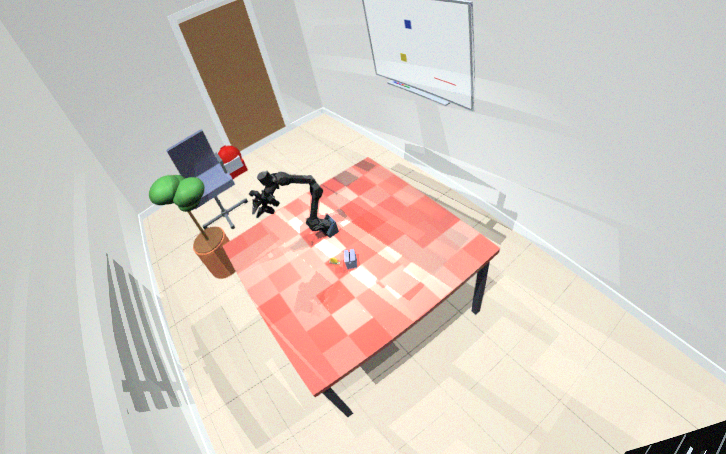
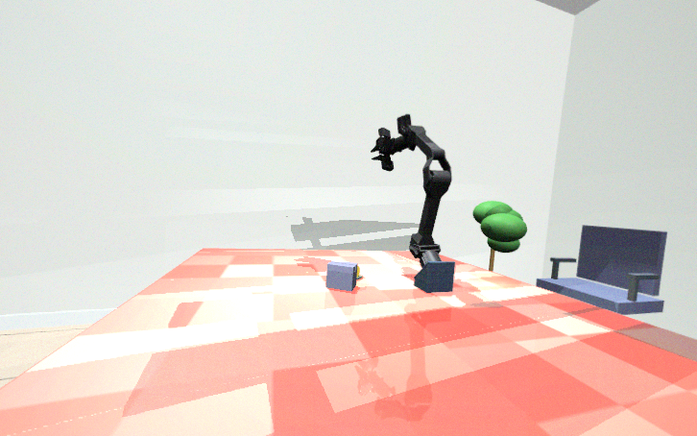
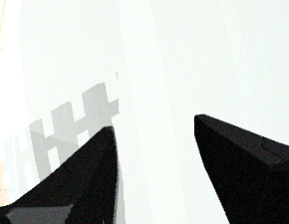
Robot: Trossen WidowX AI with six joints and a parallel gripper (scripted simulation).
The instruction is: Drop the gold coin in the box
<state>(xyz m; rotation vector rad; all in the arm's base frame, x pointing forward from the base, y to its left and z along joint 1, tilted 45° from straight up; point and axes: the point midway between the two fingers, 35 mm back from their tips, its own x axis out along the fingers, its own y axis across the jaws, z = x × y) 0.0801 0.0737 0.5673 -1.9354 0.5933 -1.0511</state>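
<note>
The gold coin lies 12 cm ahead of my gripper tip, 28 cm to the left of it and 48 cm below it.
</note>
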